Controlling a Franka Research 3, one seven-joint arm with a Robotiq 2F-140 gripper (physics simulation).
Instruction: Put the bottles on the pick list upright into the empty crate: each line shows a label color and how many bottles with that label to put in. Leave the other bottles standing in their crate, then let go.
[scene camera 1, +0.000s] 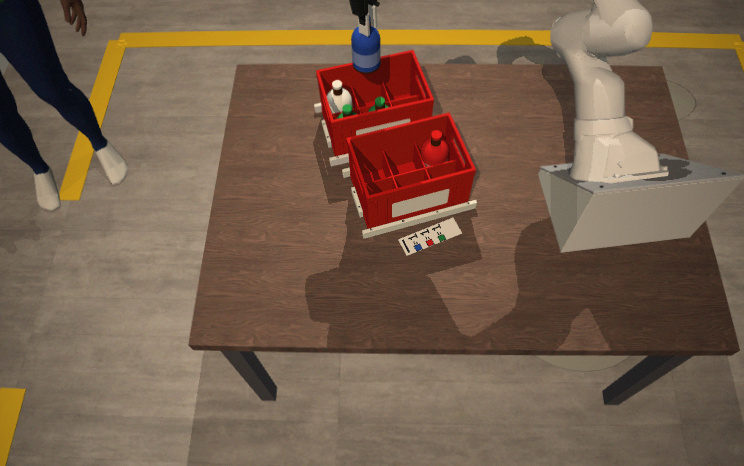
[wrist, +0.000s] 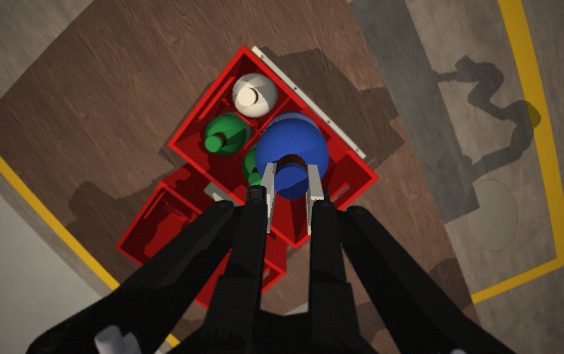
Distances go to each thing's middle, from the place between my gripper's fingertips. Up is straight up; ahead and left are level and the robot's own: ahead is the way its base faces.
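My hand: 5 cm above the blue bottle (scene camera 1: 366, 50), 1 cm short of it. From my hand: red bottle (scene camera 1: 434, 150), 24 cm below, 16 cm behind, 21 cm to the left; white bottle (wrist: 254, 95), 24 cm below, 2 cm to the left, 9 cm ahead; pick list (scene camera 1: 445, 230), far below, some way behind, far to the left.
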